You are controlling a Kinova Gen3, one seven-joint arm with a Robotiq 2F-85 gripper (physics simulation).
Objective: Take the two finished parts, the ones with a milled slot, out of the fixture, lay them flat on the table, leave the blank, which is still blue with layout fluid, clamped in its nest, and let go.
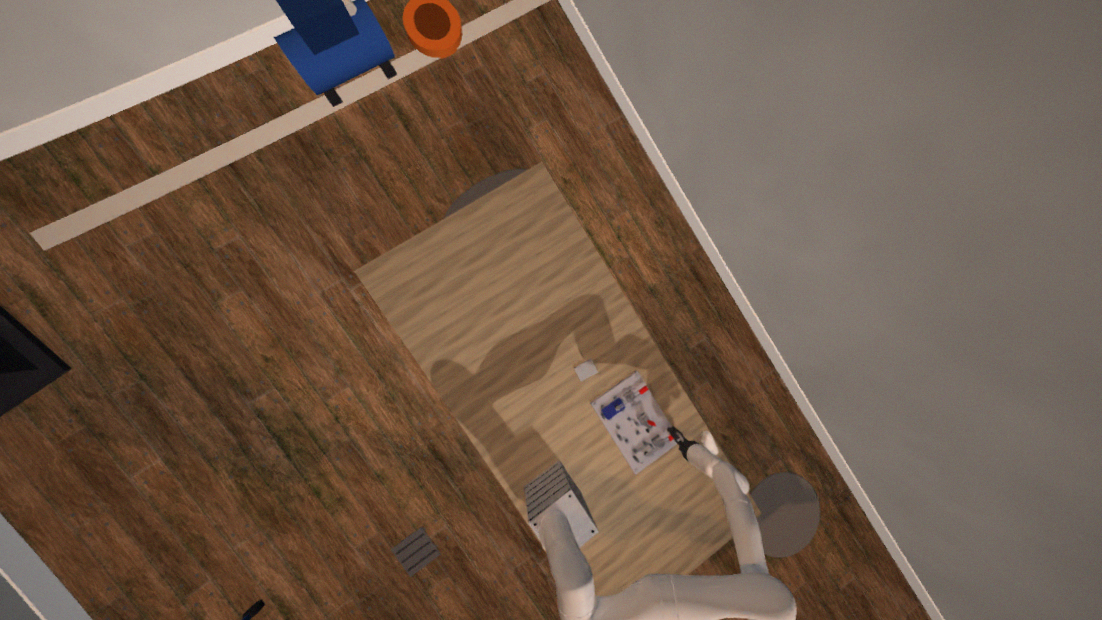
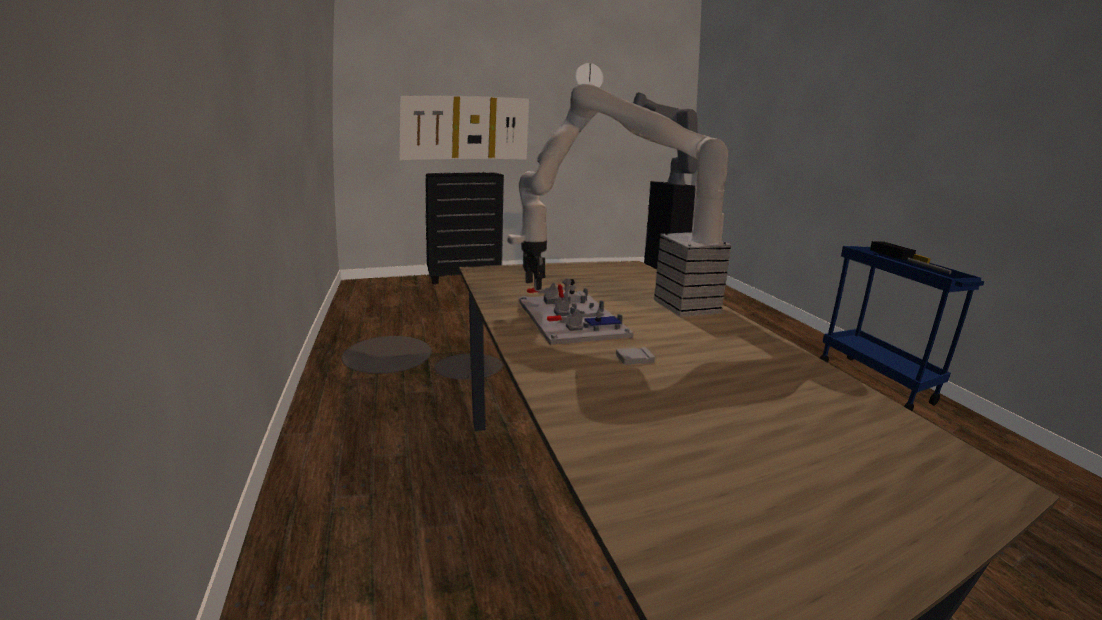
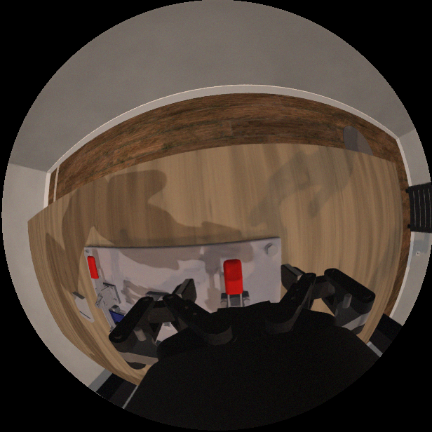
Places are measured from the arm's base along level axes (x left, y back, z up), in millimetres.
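Pixels of known places: gripper, fingertip midpoint: (image 1: 674, 438) (image 2: 533, 286); arm's base, link origin: (image 1: 554, 525) (image 2: 705, 240).
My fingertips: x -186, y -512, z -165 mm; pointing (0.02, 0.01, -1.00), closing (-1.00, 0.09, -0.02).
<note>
For each thing: its middle in the pictures, then the offset to it from my fingertips. "*": a spot on its surface instead. Level surfaces: height alone.
- blue blank, body centre: (image 2: 603, 322) (image 1: 613, 408) dx +243, dy +105, dz -40 mm
- clamp's red handle, surface spot: (image 2: 554, 317) (image 1: 643, 388) * dx +228, dy -37, dz -15 mm
- middle red handle, surface spot: (image 2: 561, 290) (image 1: 651, 421) * dx +129, dy +31, dz +24 mm
- far-end red handle, surface spot: (image 2: 531, 290) (image 1: 673, 433) * dx +11, dy -11, dz -7 mm
- grey slotted part, body centre: (image 2: 635, 355) (image 1: 585, 370) dx +430, dy +87, dz -58 mm
- table, surface height: dz -66 mm
The fixture plate (image 1: 656, 407) (image 2: 589, 336) (image 3: 260, 290) lies on the table with red-handled clamps. The blue blank (image 1: 613, 408) (image 2: 603, 321) (image 3: 116, 316) sits in the end nest; its clamp's red handle (image 1: 643, 390) (image 2: 554, 317) (image 3: 92, 267) lies outward. The middle red handle (image 1: 651, 422) (image 2: 561, 290) stands up. The far-end red handle (image 1: 670, 438) (image 2: 531, 290) (image 3: 233, 276) lies outward. One grey slotted part (image 1: 585, 370) (image 2: 634, 355) (image 3: 84, 307) lies flat on the table. The other finished part cannot be made out. My gripper (image 1: 674, 433) (image 2: 534, 283) (image 3: 238, 282) is open and empty, fingers either side above the far-end handle.
The arm's slatted base block (image 1: 548, 493) (image 2: 691, 273) stands at the opposite long edge of the table (image 1: 477, 254) (image 2: 770, 478) (image 3: 210, 185). The fixture lies near the wall-side edge. A blue cart (image 2: 909, 266) and a dark drawer cabinet (image 2: 464, 223) stand away from the table.
</note>
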